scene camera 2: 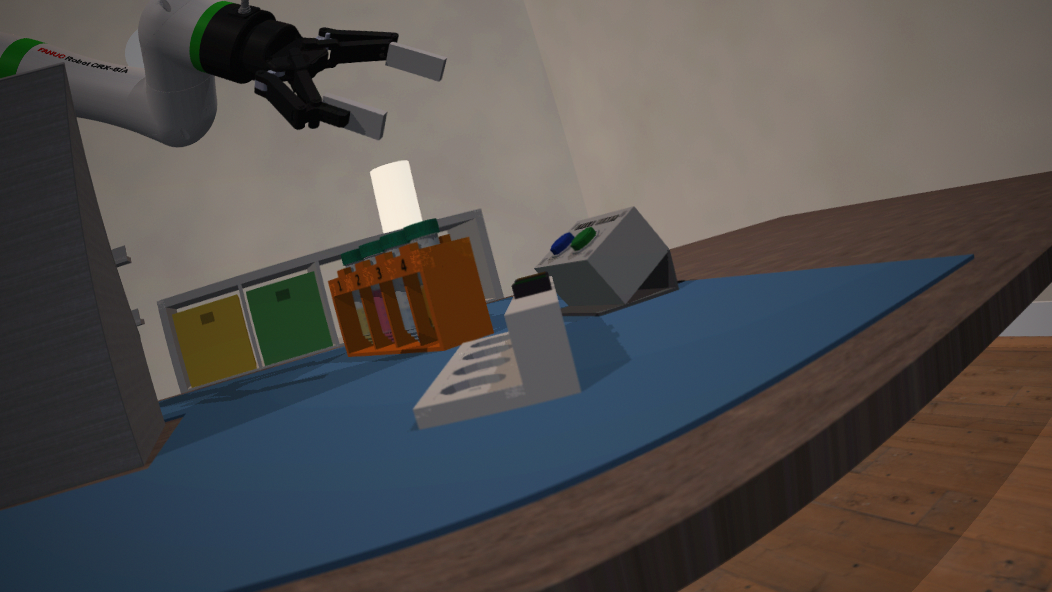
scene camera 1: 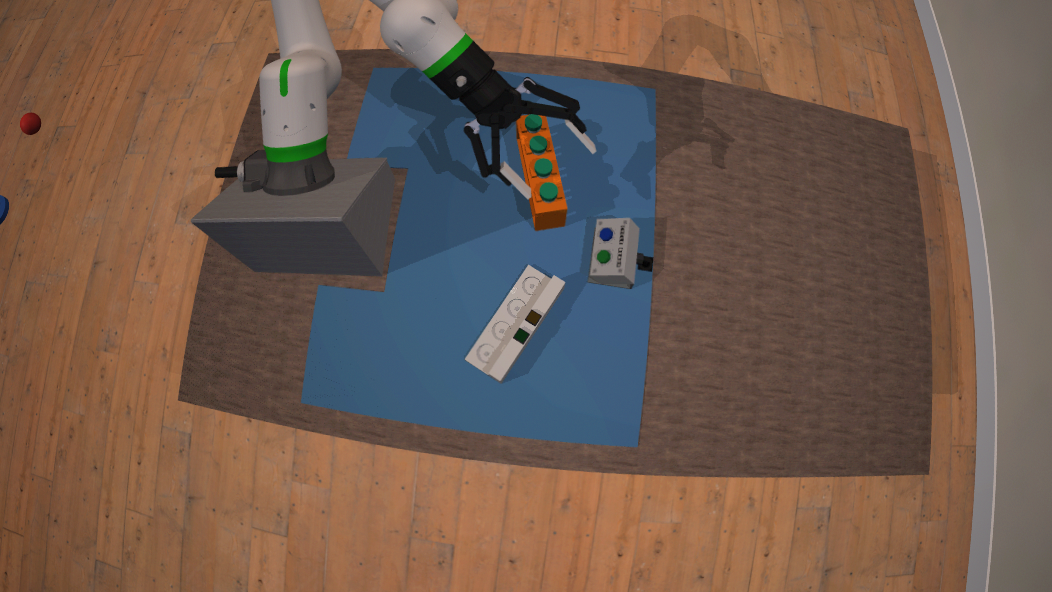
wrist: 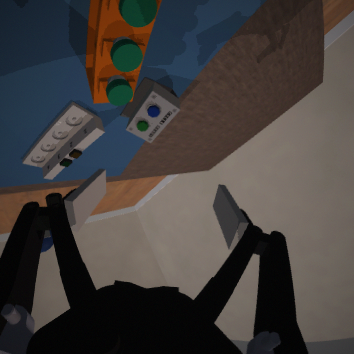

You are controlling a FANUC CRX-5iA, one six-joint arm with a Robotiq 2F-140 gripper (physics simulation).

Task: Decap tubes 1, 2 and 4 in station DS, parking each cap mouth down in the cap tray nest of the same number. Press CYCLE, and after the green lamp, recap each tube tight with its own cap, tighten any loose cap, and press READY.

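Frame: origin at the arm's base, x ahead, y left, z up, level; metres.
Seen in the pictures: gripper, fingertip midpoint: (scene camera 2: pixel 415 95) (scene camera 1: pixel 561 171) (wrist: pixel 160 188); arm's base at its link origin: (scene camera 1: pixel 298 181).
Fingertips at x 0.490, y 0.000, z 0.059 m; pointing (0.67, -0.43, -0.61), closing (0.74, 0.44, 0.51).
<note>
Pixels of each thing's top centre, then the offset from my fingertips to it. Level surfaces: height alone.
- orange rack at its top centre: (scene camera 2: pixel 387 254) (wrist: pixel 128 29) (scene camera 1: pixel 540 158) 0.036 m back, 0.097 m left, 0.147 m down
- Cap 4 at its top centre: (scene camera 2: pixel 419 223) (wrist: pixel 120 95) (scene camera 1: pixel 548 190) 0.018 m back, 0.021 m left, 0.129 m down
- white cap tray at its top centre: (scene camera 2: pixel 487 288) (scene camera 1: pixel 514 318) (wrist: pixel 60 156) 0.068 m back, 0.206 m right, 0.197 m down
- amber lamp at its top centre: (scene camera 1: pixel 533 317) (wrist: pixel 75 154) 0.033 m back, 0.203 m right, 0.197 m down
- grey button box at its top centre: (scene camera 2: pixel 588 217) (scene camera 1: pixel 618 244) (wrist: pixel 158 126) 0.116 m ahead, 0.063 m right, 0.166 m down
- blue mat at its surface level: 0.250 m down
The orange rack (scene camera 1: pixel 550 218) (scene camera 2: pixel 464 294) (wrist: pixel 100 94) holds tubes numbered 1 to 4 upright, each under a green cap. Cap 4 (scene camera 1: pixel 548 191) (scene camera 2: pixel 421 227) (wrist: pixel 120 92) is nearest the button box; cap tightness cannot be told. The white cap tray (scene camera 1: pixel 503 369) (scene camera 2: pixel 545 346) has four empty round nests; its green lamp (scene camera 1: pixel 520 335) (wrist: pixel 66 163) and amber lamp (scene camera 1: pixel 533 317) (wrist: pixel 76 154) look dark. The grey button box (scene camera 1: pixel 614 275) (scene camera 2: pixel 617 272) has blue (scene camera 1: pixel 606 234) and green (scene camera 1: pixel 603 256) buttons. My gripper (scene camera 1: pixel 560 172) (scene camera 2: pixel 414 97) (wrist: pixel 160 188) is open and empty, tilted high above the rack.
The arm stands on a grey pedestal (scene camera 1: pixel 294 246) (scene camera 2: pixel 66 294) at the left. A blue mat (scene camera 1: pixel 456 412) (scene camera 2: pixel 331 500) lies under the rack, tray and box. In scene camera 2, a yellow bin (scene camera 2: pixel 214 342), a green bin (scene camera 2: pixel 289 320) and a bright white cylinder (scene camera 2: pixel 395 195) show behind the rack.
</note>
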